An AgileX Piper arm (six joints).
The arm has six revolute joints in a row. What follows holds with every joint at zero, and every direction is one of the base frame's.
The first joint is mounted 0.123 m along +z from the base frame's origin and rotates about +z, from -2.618 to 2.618 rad.
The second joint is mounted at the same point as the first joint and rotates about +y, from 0 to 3.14 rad.
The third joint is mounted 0.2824 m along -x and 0.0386 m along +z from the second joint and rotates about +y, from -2.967 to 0 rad.
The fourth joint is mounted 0.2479 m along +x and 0.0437 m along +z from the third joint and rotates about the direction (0.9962, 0, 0.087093), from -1.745 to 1.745 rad.
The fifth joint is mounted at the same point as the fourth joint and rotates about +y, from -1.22 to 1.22 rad.
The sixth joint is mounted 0.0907 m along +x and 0.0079 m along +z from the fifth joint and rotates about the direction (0.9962, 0, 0.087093), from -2.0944 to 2.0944 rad.
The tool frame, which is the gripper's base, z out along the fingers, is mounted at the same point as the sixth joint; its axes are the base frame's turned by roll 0, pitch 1.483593 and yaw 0 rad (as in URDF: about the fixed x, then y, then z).
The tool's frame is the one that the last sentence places.
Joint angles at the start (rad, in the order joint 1, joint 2, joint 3, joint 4, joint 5, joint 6): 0.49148 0.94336 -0.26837 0.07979 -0.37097 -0.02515
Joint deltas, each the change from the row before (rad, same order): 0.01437 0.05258 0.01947 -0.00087 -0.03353 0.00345; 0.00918 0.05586 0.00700 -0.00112 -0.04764 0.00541; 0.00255 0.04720 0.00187 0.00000 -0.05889 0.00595; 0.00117 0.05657 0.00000 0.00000 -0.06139 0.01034; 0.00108 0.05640 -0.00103 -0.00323 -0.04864 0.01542; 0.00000 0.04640 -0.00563 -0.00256 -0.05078 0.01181; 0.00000 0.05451 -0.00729 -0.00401 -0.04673 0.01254; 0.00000 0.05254 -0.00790 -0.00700 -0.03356 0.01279
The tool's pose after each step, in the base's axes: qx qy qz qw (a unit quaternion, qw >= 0); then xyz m. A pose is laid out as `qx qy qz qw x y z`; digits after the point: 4 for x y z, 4 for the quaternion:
-0.1693 0.7734 0.1560 0.5907 0.1575 0.0840 0.2215
-0.1720 0.7775 0.1567 0.5842 0.1614 0.0878 0.2135
-0.1696 0.7750 0.1581 0.5878 0.1659 0.0905 0.2093
-0.1654 0.7744 0.1598 0.5894 0.1713 0.0934 0.2039
-0.1618 0.7773 0.1620 0.5860 0.1762 0.0963 0.1973
-0.1577 0.7750 0.1649 0.5894 0.1812 0.0990 0.1937
-0.1549 0.7757 0.1670 0.5886 0.1867 0.1022 0.1883
-0.1542 0.7792 0.1686 0.5837 0.1917 0.1053 0.1818

